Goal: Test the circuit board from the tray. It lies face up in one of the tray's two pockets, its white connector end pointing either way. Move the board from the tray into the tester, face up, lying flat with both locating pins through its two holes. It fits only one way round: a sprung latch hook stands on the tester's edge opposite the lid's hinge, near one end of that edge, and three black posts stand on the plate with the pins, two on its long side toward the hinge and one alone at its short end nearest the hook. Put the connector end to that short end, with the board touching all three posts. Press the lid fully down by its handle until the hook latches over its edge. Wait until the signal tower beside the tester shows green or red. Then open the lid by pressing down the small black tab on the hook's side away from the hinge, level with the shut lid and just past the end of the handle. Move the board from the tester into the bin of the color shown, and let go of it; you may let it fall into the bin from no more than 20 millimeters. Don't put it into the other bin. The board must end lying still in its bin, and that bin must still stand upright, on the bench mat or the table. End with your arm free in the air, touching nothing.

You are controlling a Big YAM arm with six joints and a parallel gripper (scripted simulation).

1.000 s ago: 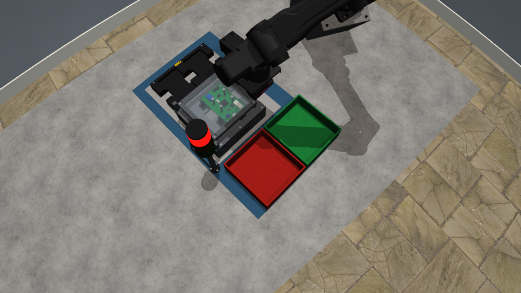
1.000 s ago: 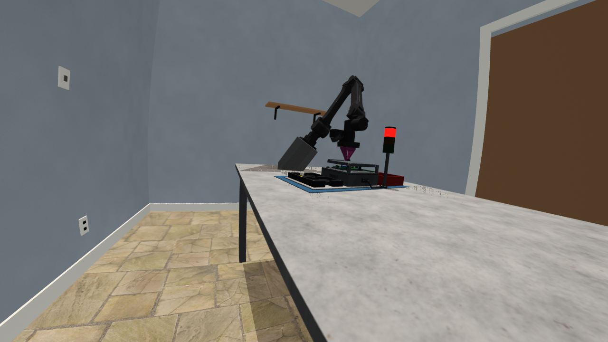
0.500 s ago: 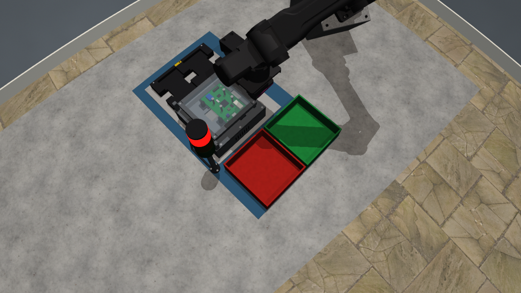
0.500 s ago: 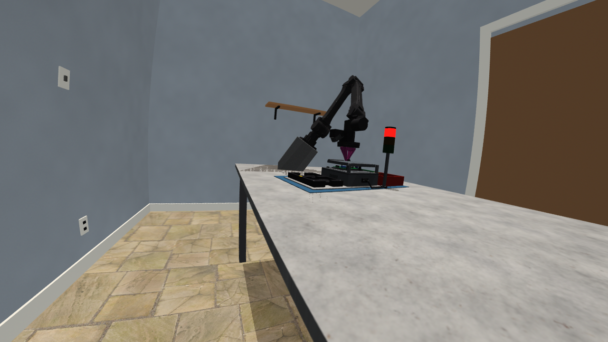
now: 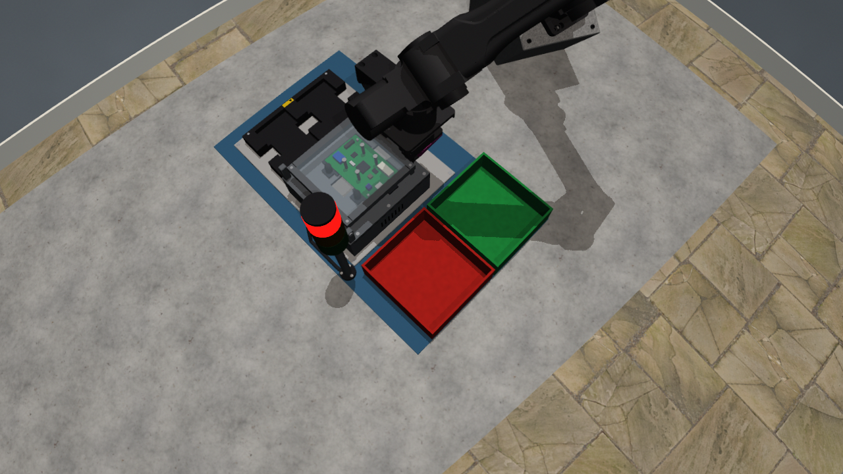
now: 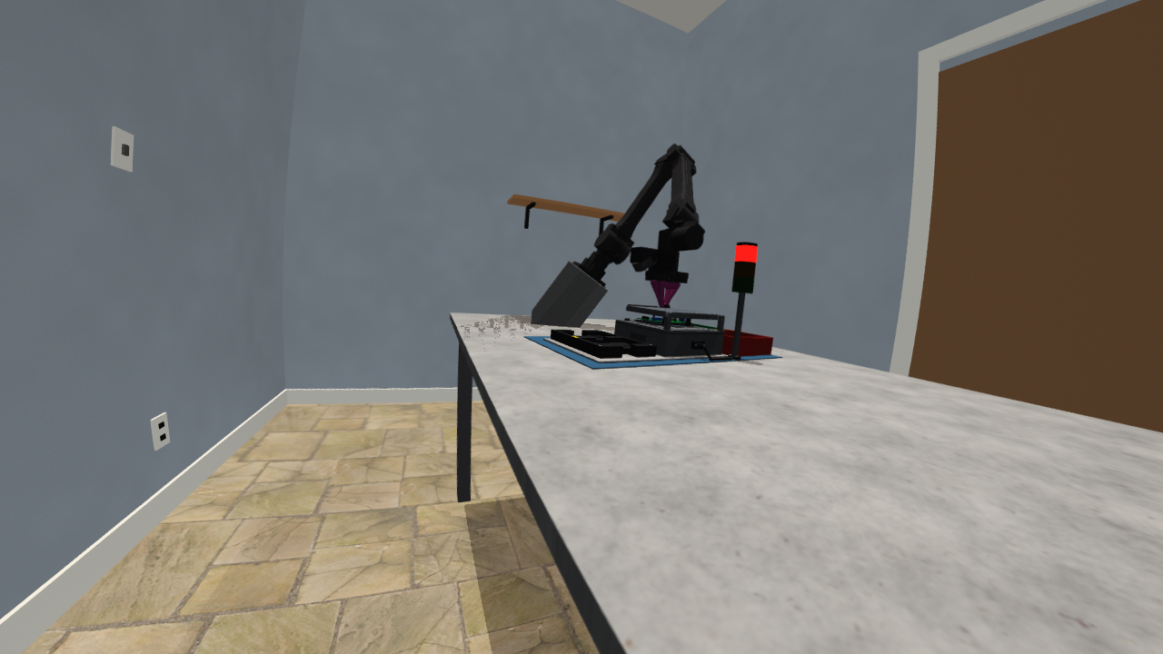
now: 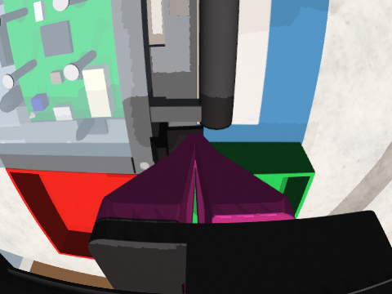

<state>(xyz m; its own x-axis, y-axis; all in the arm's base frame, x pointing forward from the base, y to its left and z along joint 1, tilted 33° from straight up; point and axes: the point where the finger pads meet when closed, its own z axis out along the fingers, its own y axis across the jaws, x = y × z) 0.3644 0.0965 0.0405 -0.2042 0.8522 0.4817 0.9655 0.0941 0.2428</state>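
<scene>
Right now the latch hook is 1 cm ahead of my hand and 1 cm below it. Also, from my hand: clear lid 9 cm ahead, 4 cm to the right, 1 cm below; then tester plate 9 cm ahead, 4 cm to the right, 3 cm below; then green circuit board 8 cm ahead, 4 cm to the right, 3 cm below.
</scene>
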